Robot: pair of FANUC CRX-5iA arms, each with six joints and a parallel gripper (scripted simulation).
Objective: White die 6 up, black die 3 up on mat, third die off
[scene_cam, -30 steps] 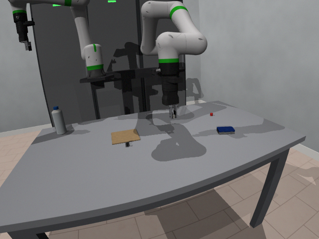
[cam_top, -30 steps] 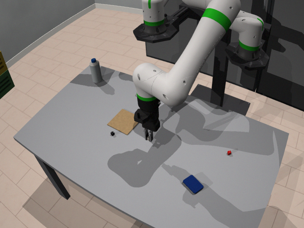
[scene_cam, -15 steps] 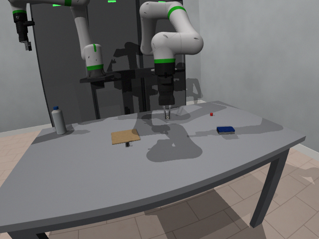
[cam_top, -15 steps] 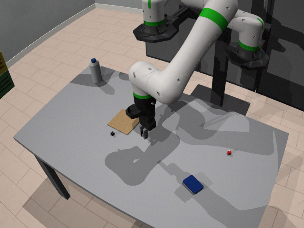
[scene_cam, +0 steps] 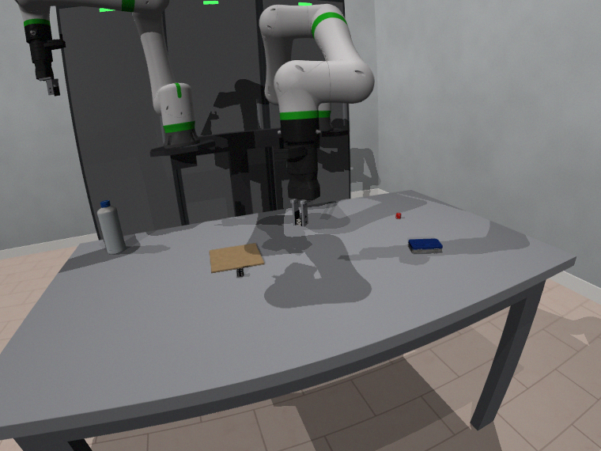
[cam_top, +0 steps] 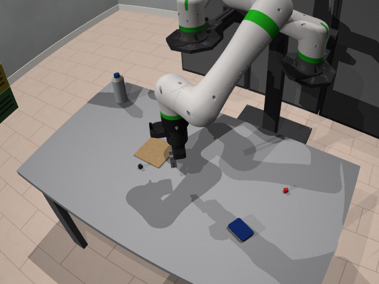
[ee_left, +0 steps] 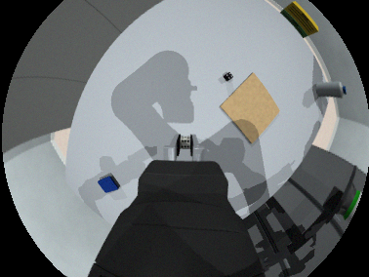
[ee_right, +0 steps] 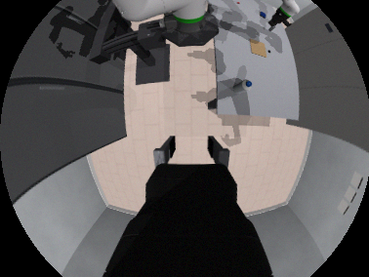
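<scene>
My left hand is 160 mm to the left of the tan mat, 120 mm above it and 100 mm past it. Also, from my left hand: white die: 10 mm below; then blue-topped box: 330 mm to the left, 110 mm below, 110 mm ahead; then black die: 170 mm to the right, 110 mm below.
</scene>
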